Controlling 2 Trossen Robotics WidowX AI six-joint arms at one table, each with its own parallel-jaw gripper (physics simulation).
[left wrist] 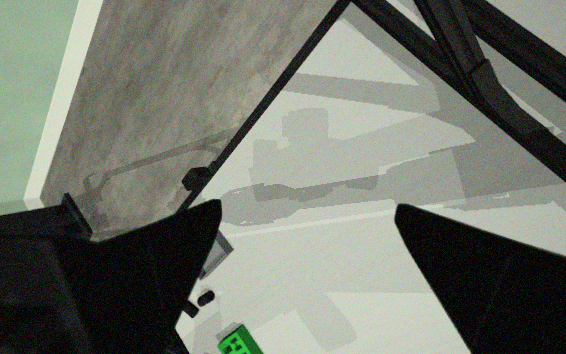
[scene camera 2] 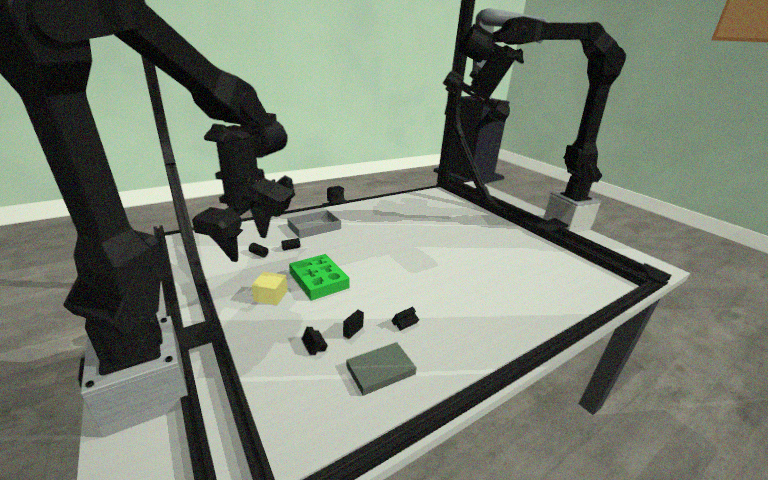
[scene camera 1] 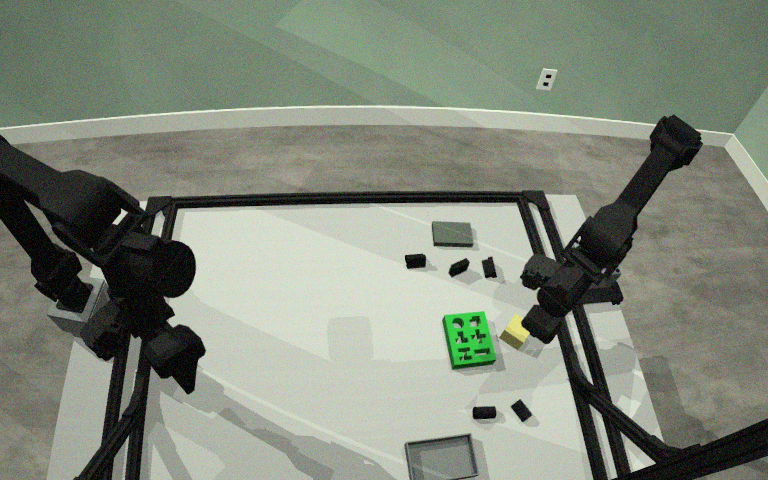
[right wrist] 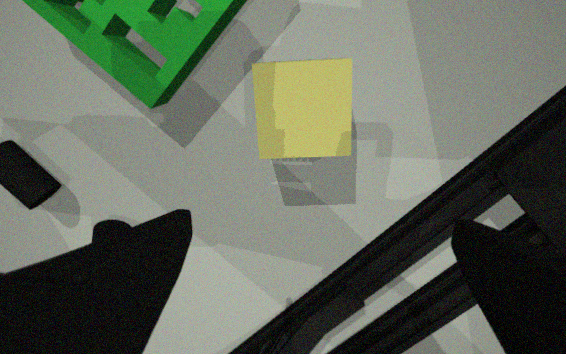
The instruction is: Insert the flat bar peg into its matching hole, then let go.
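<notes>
The green hole board [scene camera 1: 470,330] [scene camera 2: 331,289] [left wrist: 249,342] [right wrist: 134,82] lies flat; its straight slot is empty in the right wrist view. A thin dark peg [scene camera 1: 459,267] [scene camera 2: 352,324], apparently the flat bar, stands on edge between two notched pegs. This identification is uncertain because the pegs are small and dark. My right gripper [scene camera 2: 249,247] [right wrist: 321,227] is open and empty above the table, beside the yellow block. My left gripper [scene camera 1: 148,374] [left wrist: 307,209] is open and empty, high at the far left of scene camera 1.
The yellow block [scene camera 1: 514,332] [scene camera 2: 269,288] [right wrist: 312,107] sits beside the board. Notched pegs [scene camera 1: 415,260] [scene camera 1: 489,267] lie near a grey-green slab [scene camera 1: 452,234] [scene camera 2: 381,367]. Two more dark pegs [scene camera 1: 484,412] [scene camera 1: 521,410] lie near a grey tray [scene camera 1: 438,436]. Black rails border the table.
</notes>
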